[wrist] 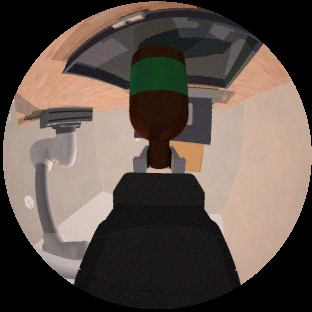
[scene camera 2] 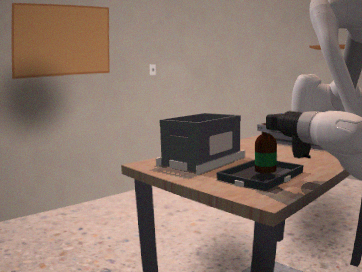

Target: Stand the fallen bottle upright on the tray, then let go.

Note:
In view: my gripper (wrist: 158,152) and a brown bottle (scene camera 2: 265,145).

